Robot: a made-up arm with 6 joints. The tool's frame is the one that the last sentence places.
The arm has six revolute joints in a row. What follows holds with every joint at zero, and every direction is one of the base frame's. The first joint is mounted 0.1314 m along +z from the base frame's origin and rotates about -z. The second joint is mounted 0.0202 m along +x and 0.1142 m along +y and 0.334 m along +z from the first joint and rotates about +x. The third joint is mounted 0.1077 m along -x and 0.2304 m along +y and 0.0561 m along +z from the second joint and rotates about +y. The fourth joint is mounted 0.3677 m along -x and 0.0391 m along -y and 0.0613 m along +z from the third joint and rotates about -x. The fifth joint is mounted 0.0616 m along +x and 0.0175 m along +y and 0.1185 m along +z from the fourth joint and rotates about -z. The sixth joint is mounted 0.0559 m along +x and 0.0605 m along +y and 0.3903 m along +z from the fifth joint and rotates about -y. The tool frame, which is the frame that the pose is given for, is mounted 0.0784 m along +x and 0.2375 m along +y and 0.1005 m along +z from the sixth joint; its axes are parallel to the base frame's.
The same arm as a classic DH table. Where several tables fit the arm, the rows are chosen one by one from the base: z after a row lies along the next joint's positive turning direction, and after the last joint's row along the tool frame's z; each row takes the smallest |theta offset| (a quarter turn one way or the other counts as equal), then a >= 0, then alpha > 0; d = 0 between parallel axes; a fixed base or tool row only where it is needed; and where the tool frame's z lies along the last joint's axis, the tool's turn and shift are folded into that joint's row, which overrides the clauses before.
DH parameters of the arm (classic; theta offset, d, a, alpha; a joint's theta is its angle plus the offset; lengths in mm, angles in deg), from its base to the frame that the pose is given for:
base (fixed): 0 0 0 180
joint 1: -90 -465.4 114.2 -90
joint 2: 90 -87.5 56.1 90
joint 3: 0 191.3 61.3 90
joint 4: 90 306.1 17.5 -90
joint 5: 90 -508.8 55.9 -90
joint 6: 0 -298 78.4 -90
tool (fixed): 0 100.5 0 0

